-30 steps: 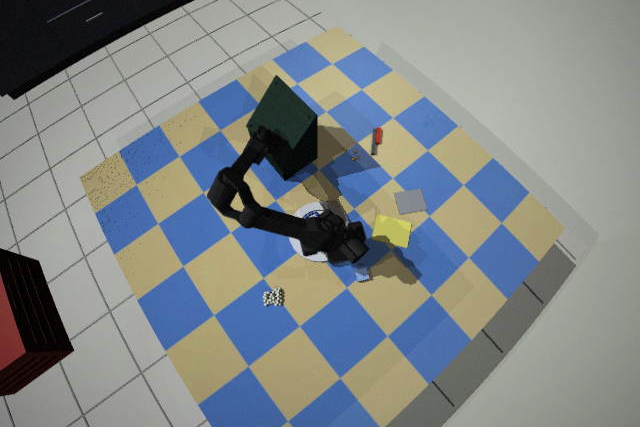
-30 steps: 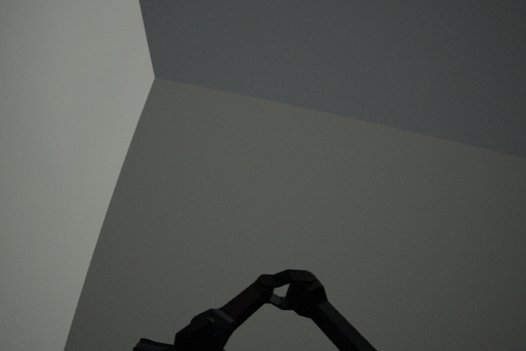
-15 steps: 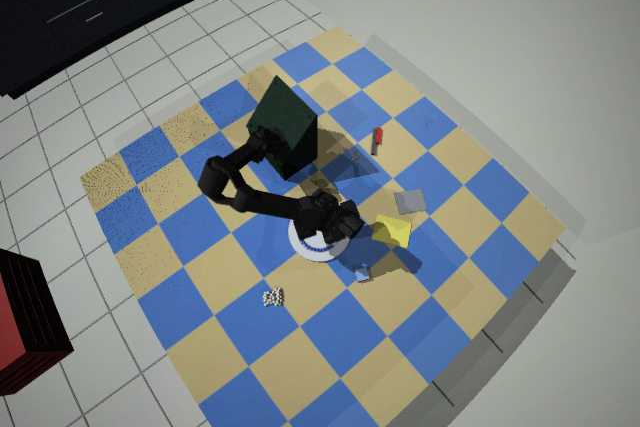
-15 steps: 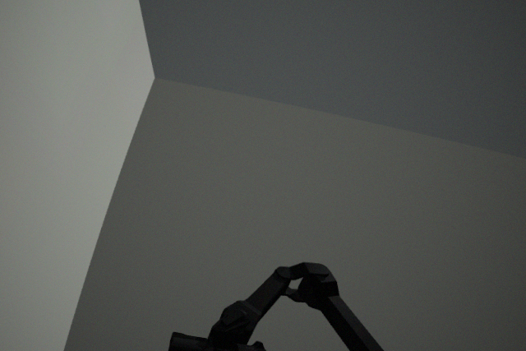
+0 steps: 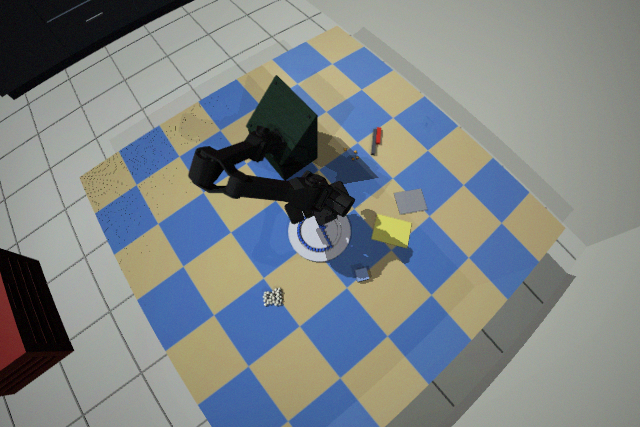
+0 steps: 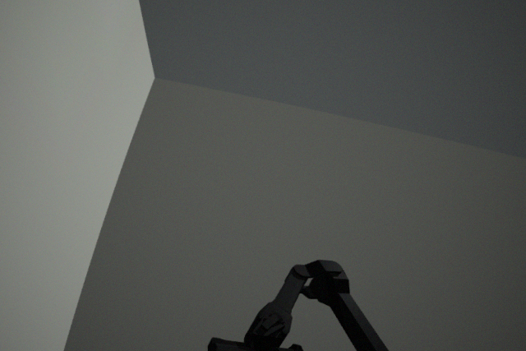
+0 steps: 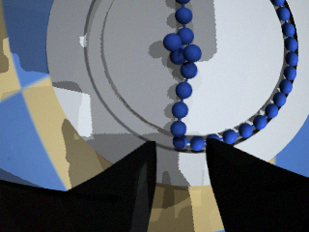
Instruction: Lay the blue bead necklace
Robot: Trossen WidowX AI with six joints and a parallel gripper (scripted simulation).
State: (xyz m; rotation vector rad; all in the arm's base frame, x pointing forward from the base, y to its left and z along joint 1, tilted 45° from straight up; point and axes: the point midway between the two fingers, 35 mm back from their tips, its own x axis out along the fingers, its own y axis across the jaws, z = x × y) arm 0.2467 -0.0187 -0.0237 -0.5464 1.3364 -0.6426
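The round white bead board is 50 mm ahead of my gripper tip, 40 mm below it and 20 mm to the right of it. From my gripper tip the other things lie so: small blue cube: 240 mm ahead, 40 mm below, 10 mm to the left; grey square: 300 mm to the left, 130 mm ahead, 40 mm below; yellow pad: 180 mm to the left, 170 mm ahead, 40 mm below.
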